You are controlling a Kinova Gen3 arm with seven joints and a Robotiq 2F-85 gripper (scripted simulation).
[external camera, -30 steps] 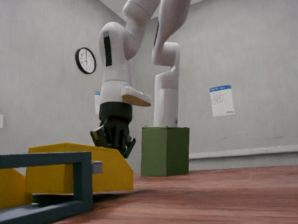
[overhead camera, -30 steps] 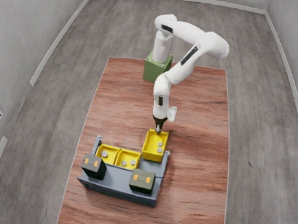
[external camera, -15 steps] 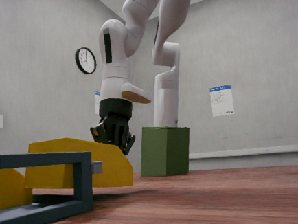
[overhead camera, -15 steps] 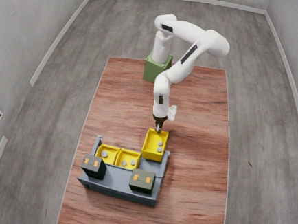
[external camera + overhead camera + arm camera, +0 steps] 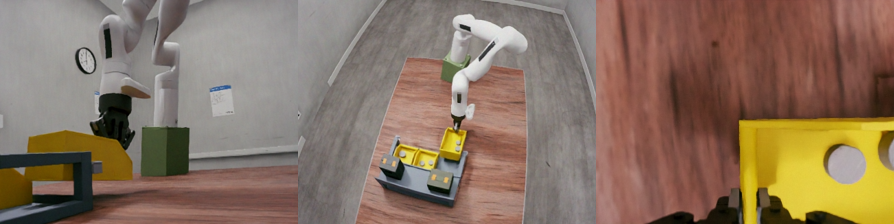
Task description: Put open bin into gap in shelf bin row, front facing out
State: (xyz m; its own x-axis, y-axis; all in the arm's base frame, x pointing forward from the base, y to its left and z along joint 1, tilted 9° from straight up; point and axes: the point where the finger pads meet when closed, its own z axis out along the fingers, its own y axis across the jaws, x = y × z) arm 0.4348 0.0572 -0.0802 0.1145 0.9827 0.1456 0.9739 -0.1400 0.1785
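Now: hand 11 cm short of the grey disc part, 2 cm to the right of it and 2 cm above it. From my hand the other things lie so: grey shelf: 25 cm ahead, 14 cm to the right.
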